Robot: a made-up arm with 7 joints. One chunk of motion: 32 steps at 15 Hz.
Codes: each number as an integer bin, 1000 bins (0 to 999) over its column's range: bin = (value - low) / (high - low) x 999, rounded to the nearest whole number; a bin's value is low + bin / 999 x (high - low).
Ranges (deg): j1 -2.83..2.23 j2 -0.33..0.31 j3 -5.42..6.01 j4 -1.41..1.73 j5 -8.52..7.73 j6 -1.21..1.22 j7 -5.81..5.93
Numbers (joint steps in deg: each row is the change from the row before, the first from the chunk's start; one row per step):
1: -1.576 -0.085 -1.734 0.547 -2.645 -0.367 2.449
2: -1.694 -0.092 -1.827 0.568 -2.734 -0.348 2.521
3: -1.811 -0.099 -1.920 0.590 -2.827 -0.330 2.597
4: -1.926 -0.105 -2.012 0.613 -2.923 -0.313 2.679
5: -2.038 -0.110 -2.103 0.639 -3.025 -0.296 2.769
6: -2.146 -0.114 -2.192 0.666 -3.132 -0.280 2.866
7: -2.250 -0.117 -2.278 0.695 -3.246 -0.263 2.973
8: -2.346 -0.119 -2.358 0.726 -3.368 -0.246 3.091
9: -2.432 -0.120 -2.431 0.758 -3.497 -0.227 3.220
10: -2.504 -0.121 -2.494 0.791 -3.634 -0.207 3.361
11: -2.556 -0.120 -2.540 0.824 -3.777 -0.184 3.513
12: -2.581 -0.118 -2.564 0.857 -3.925 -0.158 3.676
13: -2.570 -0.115 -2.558 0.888 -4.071 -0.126 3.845
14: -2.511 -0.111 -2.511 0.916 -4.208 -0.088 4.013
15: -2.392 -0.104 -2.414 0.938 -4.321 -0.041 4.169
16: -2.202 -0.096 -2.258 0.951 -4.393 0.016 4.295
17: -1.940 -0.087 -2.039 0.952 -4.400 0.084 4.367
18: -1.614 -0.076 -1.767 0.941 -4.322 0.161 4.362
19: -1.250 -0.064 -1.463 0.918 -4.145 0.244 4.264
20: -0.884 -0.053 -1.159 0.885 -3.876 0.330 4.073
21: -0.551 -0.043 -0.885 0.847 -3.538 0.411 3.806
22: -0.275 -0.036 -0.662 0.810 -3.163 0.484 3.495
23: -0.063 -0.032 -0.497 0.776 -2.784 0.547 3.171
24: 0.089 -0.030 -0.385 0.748 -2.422 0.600 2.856
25: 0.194 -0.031 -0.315 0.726 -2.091 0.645 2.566
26: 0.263 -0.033 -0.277 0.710 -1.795 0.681 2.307
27: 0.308 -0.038 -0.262 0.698 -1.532 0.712 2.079
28: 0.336 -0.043 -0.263 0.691 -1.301 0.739 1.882
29: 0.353 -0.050 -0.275 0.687 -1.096 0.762 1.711
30: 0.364 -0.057 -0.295 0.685 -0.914 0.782 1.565
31: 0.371 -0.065 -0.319 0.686 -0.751 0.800 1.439
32: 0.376 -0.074 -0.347 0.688 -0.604 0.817 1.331
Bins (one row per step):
1: 248 382 322 623 361 347 703
2: 224 372 314 629 356 354 709
3: 201 361 306 636 350 362 715
4: 178 351 298 644 344 369 722
5: 156 343 290 652 338 376 730
6: 135 337 282 660 331 382 738
7: 115 332 275 670 324 389 747
8: 96 329 268 680 317 396 757
9: 79 328 261 690 309 404 768
10: 64 326 256 700 300 412 780
11: 54 328 252 711 292 422 793
12: 49 331 250 721 282 432 807
13: 51 336 250 731 274 446 822
14: 63 342 254 740 265 461 836
15: 86 353 263 747 258 481 849
16: 124 365 276 751 254 504 860
17: 176 379 296 751 253 532 866
18: 240 396 319 748 258 564 866
19: 312 415 346 741 269 598 857
20: 384 432 372 730 285 633 841
21: 450 448 396 718 306 666 818
22: 504 459 416 706 329 696 792
23: 546 465 430 695 353 722 764
24: 576 468 440 687 375 744 737
25: 597 467 446 680 395 763 713
26: 611 464 450 674 413 777 691
27: 620 456 451 671 430 790 671
28: 625 448 451 668 444 801 655
29: 628 437 450 667 456 811 640
30: 631 426 448 667 468 819 628
31: 632 414 446 667 478 826 617
32: 633 400 443 667 487 833 608

